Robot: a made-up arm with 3 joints.
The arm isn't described. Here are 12 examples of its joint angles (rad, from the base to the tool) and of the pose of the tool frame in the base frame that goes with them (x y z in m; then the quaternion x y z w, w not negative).
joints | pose
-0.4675 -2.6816 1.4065 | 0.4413 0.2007 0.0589 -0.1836 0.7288 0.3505 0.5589
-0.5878 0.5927 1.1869 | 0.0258 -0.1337 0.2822 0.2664 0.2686 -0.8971 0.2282
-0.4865 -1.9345 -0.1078 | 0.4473 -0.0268 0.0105 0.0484 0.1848 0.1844 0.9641
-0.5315 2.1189 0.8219 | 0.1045 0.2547 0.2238 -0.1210 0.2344 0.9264 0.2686
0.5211 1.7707 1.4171 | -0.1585 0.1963 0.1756 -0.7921 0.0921 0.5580 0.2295
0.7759 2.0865 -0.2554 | -0.0767 0.2428 0.1748 -0.2581 -0.1311 0.9372 0.1945
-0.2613 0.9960 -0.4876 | -0.0670 0.0004 0.2307 -0.3518 0.0056 -0.8794 0.3208
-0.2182 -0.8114 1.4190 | 0.3035 -0.2699 0.1913 0.2694 0.6256 -0.4273 0.5945
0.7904 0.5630 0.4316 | -0.1670 -0.1204 0.1183 0.5178 -0.0978 -0.7320 0.4319
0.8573 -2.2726 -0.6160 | 0.1875 0.0608 0.4610 -0.1002 -0.6282 0.3735 0.6752
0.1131 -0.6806 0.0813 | 0.1880 -0.2496 0.2443 0.0465 -0.0174 -0.4352 0.8990
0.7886 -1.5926 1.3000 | 0.1820 -0.1106 0.4900 0.1079 0.2383 -0.0695 0.9627
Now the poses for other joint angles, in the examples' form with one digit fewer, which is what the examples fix.
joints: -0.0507 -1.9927 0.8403
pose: 0.453 0.000 0.224 -0.028 0.422 0.117 0.898
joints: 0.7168 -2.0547 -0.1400
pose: 0.230 0.005 0.447 -0.081 -0.403 0.238 0.880
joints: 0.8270 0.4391 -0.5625
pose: -0.131 -0.139 0.099 0.088 -0.329 -0.816 0.466
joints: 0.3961 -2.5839 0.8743
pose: 0.306 0.161 0.381 -0.221 0.216 0.333 0.891
